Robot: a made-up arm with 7 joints.
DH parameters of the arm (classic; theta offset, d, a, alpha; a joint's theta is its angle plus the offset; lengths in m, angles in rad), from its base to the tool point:
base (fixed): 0 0 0 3.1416
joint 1: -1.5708 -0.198 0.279 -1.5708
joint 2: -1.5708 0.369 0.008 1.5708
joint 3: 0 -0.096 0.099 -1.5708
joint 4: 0 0.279 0.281 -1.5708
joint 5: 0 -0.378 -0.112 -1.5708
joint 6: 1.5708 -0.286 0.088 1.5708
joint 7: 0.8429 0 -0.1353 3.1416
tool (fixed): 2.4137 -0.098 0 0
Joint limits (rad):
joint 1: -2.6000..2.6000
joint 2: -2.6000..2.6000
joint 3: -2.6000..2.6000
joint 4: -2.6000..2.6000
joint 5: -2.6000..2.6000
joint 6: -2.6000..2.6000
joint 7: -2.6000..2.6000
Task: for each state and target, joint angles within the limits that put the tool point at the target. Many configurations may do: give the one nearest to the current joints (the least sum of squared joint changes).
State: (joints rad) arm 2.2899 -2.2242 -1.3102 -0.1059 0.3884 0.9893 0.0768
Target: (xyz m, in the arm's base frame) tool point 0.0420 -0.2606 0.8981
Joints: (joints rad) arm 2.2595 -2.4819 -1.6502 -0.1546 -0.3492 0.9936 -0.2175
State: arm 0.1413 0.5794 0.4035 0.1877 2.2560 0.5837 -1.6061
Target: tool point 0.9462 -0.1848 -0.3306
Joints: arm 0.5961 0.5047 0.4753 0.3401 2.0464 0.7590 -1.6944
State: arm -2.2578 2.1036 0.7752 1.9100 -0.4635 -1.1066 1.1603
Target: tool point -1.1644 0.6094 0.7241
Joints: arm -2.1846 1.6777 0.2954 1.5328 0.1879 -0.5350 1.3414
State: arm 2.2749 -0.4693 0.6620 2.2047 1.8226 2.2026 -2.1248
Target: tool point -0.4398 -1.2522 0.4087
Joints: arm 2.6000 0.0847 0.9751 1.7341 1.5301 2.1741 -2.2532
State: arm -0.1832 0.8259 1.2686 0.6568 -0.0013 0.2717 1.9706
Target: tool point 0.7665 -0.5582 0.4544
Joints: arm 0.1712 0.7172 1.6699 0.5009 -0.0577 0.3321 1.9193
